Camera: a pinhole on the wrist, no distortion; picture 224 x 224 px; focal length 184.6 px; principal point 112.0 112.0 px. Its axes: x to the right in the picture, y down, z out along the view. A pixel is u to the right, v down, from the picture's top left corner.
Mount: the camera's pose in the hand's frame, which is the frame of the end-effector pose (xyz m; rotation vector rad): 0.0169 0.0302 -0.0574 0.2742 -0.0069 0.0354
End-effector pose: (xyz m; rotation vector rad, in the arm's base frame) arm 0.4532 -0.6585 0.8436 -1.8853 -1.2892 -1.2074
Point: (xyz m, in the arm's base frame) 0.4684 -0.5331 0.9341
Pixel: outside the picture
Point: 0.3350 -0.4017 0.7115
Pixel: 86.4 26.3
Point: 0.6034 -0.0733 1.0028
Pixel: outside the picture
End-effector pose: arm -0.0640 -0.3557 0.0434 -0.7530 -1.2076 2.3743
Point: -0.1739 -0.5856 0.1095
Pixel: 65.7 203.6
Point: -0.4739 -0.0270 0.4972
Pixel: outside the picture
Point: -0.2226 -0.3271 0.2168
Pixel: 161.4 32.8
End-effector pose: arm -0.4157 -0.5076 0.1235 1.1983 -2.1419 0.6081
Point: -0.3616 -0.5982 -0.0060
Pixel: 46.1 69.4
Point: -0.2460 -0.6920 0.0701
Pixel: outside the picture
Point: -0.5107 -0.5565 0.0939
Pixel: 161.6 211.2
